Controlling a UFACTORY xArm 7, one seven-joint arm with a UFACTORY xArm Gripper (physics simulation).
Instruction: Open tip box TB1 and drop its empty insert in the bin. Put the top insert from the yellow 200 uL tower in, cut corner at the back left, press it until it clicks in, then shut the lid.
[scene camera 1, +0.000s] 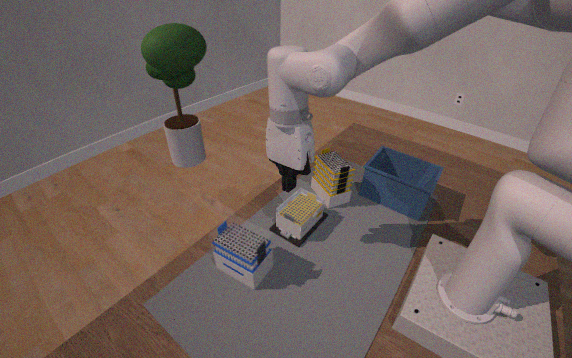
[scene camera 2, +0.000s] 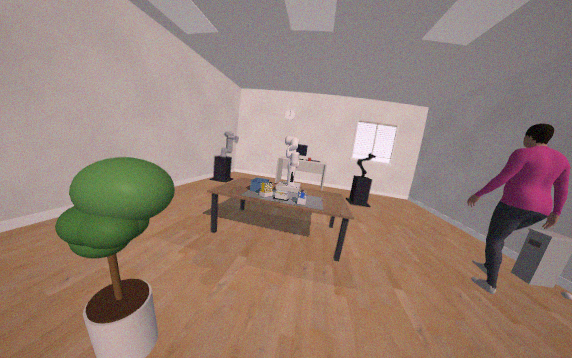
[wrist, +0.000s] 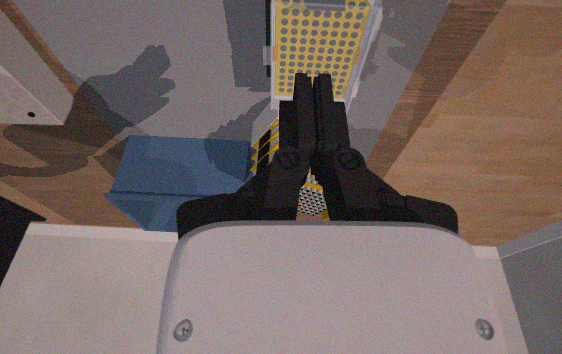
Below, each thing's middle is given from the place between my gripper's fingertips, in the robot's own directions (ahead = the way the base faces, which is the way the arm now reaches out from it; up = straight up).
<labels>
Right now the blue-trimmed tip tower (scene camera 1: 244, 251) is 130 mm to the left of my hand, 130 mm below it and 50 mm ahead of it. Also, from my hand: blue bin (scene camera 1: 403, 183) 380 mm to the right, 200 mm behind, 130 mm below.
</labels>
